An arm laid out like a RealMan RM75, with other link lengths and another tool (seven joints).
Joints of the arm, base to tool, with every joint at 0 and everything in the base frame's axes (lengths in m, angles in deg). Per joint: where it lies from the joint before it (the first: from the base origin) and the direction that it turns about. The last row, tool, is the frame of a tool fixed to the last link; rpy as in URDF.
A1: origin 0 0 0.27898 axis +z
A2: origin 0 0 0 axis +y
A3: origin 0 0 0.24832 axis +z
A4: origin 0 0 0 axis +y
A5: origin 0 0 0.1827 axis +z
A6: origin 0 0 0 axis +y
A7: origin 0 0 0.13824 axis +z
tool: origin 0.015 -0.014 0.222 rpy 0 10.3 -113.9
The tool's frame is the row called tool.
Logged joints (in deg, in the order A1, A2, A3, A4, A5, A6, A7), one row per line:
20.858, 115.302, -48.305, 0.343, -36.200, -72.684, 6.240
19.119, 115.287, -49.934, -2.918, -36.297, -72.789, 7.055
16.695, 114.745, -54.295, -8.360, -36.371, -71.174, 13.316
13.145, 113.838, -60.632, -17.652, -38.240, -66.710, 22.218
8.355, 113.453, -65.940, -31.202, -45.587, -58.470, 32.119
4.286, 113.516, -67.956, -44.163, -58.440, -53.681, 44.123
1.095, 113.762, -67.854, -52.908, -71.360, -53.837, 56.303
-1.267, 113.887, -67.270, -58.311, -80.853, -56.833, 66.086
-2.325, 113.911, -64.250, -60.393, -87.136, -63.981, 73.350
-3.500, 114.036, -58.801, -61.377, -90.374, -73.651, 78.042
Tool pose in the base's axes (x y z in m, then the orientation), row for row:
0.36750, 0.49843, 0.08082, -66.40, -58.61, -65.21
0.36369, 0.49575, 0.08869, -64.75, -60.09, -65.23
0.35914, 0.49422, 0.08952, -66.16, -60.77, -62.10
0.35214, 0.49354, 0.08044, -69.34, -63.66, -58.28
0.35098, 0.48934, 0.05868, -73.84, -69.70, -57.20
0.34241, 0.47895, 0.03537, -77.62, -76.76, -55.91
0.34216, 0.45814, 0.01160, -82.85, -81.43, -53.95
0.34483, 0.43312, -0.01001, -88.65, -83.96, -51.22
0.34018, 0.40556, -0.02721, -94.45, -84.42, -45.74
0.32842, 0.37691, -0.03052, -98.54, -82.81, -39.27
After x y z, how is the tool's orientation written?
As a rotation vector, in degrees.
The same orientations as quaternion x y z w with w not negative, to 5 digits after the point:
-0.49449, -0.43648, -0.48563, 0.57369
-0.48245, -0.44773, -0.48603, 0.57493
-0.49384, -0.45361, -0.46354, 0.57922
-0.51526, -0.47306, -0.43308, 0.56847
-0.53890, -0.50868, -0.41745, 0.52589
-0.55524, -0.54909, -0.39994, 0.47984
-0.58158, -0.57162, -0.37871, 0.43771
-0.61261, -0.58020, -0.35395, 0.40349
-0.64715, -0.57843, -0.31340, 0.38523
-0.67546, -0.56763, -0.26918, 0.38613

